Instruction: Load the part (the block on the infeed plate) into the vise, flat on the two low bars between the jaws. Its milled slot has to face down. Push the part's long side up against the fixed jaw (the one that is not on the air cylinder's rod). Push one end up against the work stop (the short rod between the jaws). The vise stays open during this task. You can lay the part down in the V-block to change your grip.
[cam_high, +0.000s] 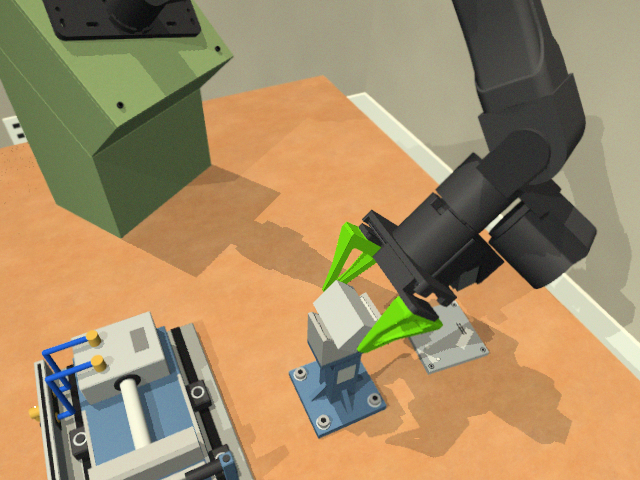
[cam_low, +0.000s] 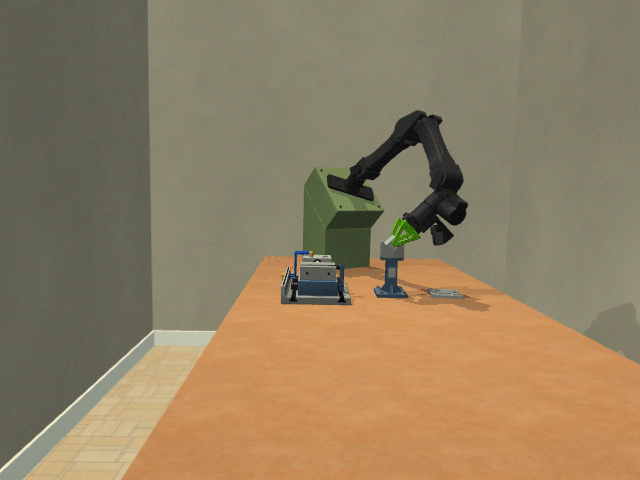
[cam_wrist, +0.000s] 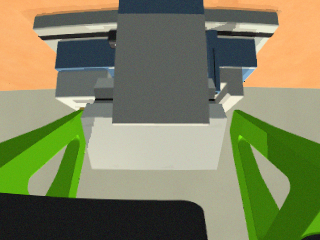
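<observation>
The grey part is 10 mm below my hand. Also, from my hand: moving jaw 10 mm ahead, 230 mm to the right, 80 mm below; then infeed plate 10 mm ahead, 160 mm to the left, 160 mm below; then work stop 40 mm ahead, 180 mm to the right, 70 mm below.
</observation>
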